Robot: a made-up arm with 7 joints. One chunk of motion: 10 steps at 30 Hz.
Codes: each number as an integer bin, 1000 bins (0 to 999) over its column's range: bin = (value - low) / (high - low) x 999, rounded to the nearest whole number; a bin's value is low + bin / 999 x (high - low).
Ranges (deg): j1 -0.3..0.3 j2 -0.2..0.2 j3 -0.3..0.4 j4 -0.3..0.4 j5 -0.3..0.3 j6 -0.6..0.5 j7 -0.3..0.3
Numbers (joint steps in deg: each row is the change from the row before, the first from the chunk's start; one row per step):
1: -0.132 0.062 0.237 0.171 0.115 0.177 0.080
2: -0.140 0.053 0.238 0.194 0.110 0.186 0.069
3: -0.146 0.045 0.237 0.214 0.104 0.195 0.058
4: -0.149 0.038 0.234 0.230 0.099 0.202 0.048
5: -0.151 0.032 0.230 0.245 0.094 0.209 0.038
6: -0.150 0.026 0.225 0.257 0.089 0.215 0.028
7: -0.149 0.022 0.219 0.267 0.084 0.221 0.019
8: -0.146 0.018 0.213 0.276 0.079 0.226 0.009
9: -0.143 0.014 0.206 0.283 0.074 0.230 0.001
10: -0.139 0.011 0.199 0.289 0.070 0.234 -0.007
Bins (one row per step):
1: 280 654 766 672 691 706 633
2: 266 632 768 705 683 714 614
3: 256 612 766 734 673 722 596
4: 251 594 762 756 664 728 579
5: 248 579 756 778 656 735 563
6: 250 564 749 795 648 740 546
7: 251 554 741 809 639 746 531
8: 256 544 732 822 631 750 514
9: 261 534 722 832 623 754 501
10: 268 527 712 841 616 757 488

